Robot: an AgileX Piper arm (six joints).
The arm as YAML. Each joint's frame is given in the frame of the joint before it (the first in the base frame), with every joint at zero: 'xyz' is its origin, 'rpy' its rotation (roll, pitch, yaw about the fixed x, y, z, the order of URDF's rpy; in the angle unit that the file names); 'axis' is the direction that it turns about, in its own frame. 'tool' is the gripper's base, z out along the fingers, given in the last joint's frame.
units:
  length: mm
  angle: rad
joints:
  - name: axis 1
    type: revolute
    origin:
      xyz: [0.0, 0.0, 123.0]
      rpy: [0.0, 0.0, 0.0]
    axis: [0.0, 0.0, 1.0]
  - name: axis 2
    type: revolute
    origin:
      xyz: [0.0, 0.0, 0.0]
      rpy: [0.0, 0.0, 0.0]
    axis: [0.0, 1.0, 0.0]
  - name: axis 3
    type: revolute
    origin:
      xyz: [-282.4, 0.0, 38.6]
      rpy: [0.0, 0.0, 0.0]
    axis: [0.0, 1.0, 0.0]
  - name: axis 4
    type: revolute
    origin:
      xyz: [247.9, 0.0, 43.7]
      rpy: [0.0, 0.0, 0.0]
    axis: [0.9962, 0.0, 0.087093]
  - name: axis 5
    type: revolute
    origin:
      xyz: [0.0, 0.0, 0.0]
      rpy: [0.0, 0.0, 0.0]
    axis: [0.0, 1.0, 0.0]
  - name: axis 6
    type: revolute
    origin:
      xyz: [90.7, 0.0, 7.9]
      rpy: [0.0, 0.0, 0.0]
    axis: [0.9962, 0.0, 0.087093]
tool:
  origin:
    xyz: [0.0, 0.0, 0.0]
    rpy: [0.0, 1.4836, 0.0]
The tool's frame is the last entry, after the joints.
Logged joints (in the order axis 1, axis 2, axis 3, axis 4, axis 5, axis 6), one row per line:
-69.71, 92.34, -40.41, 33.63, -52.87, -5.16
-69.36, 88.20, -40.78, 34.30, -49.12, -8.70
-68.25, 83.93, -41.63, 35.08, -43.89, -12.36
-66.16, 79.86, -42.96, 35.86, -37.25, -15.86
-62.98, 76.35, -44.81, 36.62, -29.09, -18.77
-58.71, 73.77, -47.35, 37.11, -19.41, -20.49
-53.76, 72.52, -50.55, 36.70, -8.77, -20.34
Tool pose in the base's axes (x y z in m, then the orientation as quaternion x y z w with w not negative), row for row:
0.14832, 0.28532, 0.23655, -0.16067, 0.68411, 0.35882, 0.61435
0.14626, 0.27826, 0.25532, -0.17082, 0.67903, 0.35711, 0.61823
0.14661, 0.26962, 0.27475, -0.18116, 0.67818, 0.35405, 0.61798
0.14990, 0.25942, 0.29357, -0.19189, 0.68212, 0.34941, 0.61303
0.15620, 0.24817, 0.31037, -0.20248, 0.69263, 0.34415, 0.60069
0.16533, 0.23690, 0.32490, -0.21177, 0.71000, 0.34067, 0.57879
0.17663, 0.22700, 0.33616, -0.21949, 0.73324, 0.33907, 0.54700
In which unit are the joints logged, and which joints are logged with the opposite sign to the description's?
The joints are logged in degrees. Opposite sign: axis 1.
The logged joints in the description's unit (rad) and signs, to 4 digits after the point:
1.2167, 1.6116, -0.7053, 0.5870, -0.9228, -0.0901
1.2106, 1.5394, -0.7117, 0.5986, -0.8573, -0.1518
1.1912, 1.4649, -0.7266, 0.6123, -0.7660, -0.2157
1.1547, 1.3938, -0.7498, 0.6259, -0.6501, -0.2768
1.0992, 1.3326, -0.7821, 0.6391, -0.5077, -0.3276
1.0247, 1.2875, -0.8264, 0.6477, -0.3388, -0.3576
0.9383, 1.2657, -0.8823, 0.6405, -0.1531, -0.3550

